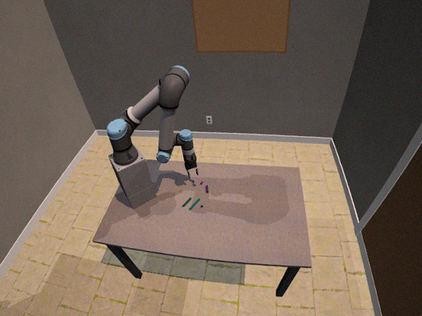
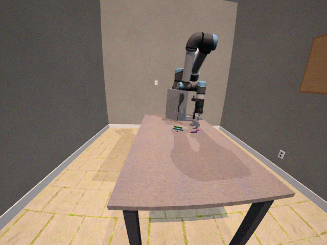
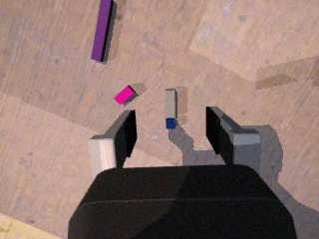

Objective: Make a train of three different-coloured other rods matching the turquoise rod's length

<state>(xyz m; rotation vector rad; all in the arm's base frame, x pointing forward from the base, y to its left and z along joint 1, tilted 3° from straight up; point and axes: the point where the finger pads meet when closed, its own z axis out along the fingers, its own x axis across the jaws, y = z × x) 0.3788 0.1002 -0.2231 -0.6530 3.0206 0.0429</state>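
The purple rod is 100 mm below my hand, 90 mm ahead of it and 40 mm to the right of it. From my hand the other things lie so: magenta rod 100 mm below, 50 mm ahead, 10 mm to the left; then green rod 160 mm to the right, 100 mm below, 40 mm behind; then grey rod 100 mm below.
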